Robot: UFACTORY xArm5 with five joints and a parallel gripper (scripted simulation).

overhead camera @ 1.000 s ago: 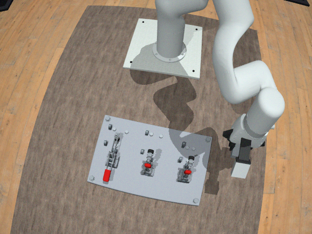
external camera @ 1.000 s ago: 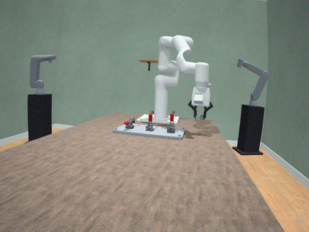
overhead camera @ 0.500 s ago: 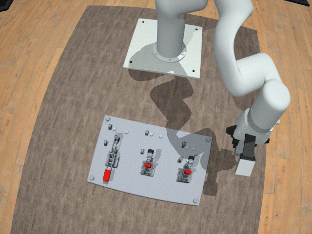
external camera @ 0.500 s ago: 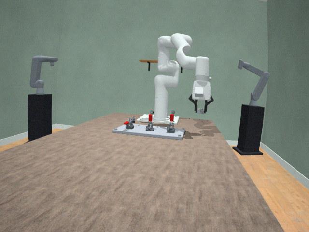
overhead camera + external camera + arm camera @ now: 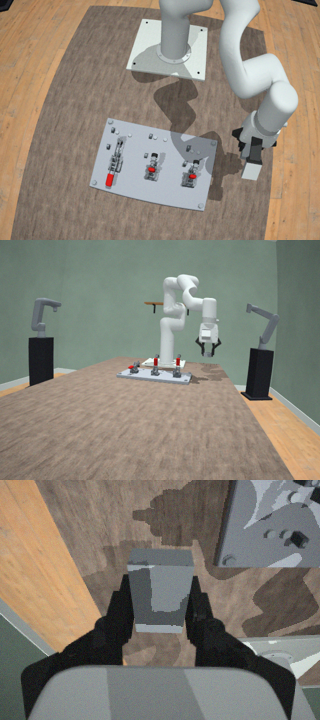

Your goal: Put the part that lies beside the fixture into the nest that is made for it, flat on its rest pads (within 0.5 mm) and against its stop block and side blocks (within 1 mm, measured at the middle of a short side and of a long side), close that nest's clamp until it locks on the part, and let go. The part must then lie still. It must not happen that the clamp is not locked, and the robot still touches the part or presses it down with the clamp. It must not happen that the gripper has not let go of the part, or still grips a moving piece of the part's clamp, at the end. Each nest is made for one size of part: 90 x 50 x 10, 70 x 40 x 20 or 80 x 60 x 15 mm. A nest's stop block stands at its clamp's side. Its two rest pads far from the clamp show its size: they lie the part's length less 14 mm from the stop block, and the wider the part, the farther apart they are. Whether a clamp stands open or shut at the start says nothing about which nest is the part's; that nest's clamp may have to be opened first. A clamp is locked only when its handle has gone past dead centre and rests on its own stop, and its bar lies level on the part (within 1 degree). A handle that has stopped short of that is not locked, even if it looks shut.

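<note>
Right now my hand is 260 mm to the left of the grey fixture plate and 130 mm above it.
</note>
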